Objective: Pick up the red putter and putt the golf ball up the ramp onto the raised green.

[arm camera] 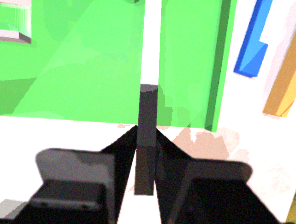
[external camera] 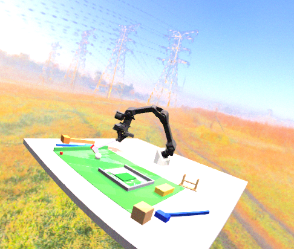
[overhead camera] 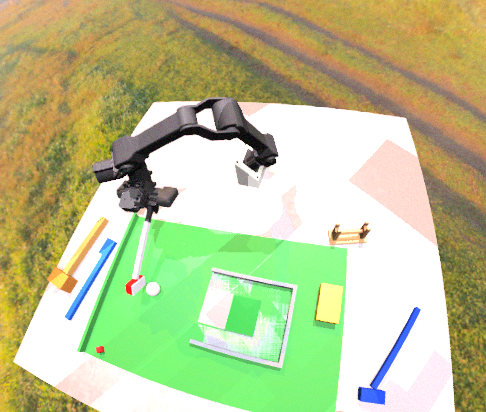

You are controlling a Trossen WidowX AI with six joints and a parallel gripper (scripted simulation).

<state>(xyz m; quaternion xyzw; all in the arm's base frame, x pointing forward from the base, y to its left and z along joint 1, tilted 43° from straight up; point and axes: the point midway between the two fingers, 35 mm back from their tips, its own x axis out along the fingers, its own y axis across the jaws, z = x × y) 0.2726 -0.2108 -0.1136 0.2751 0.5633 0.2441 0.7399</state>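
The red putter is 11 cm ahead of my gripper tip, 1 cm to the left of it and 1 cm below it. Round my gripper tip: yellow block (56 cm to the left, 11 cm ahead, 8 cm below); white golf ball (21 cm ahead, 8 cm below, 6 cm to the left); small red marker (44 cm ahead, 9 cm below, 3 cm to the right).
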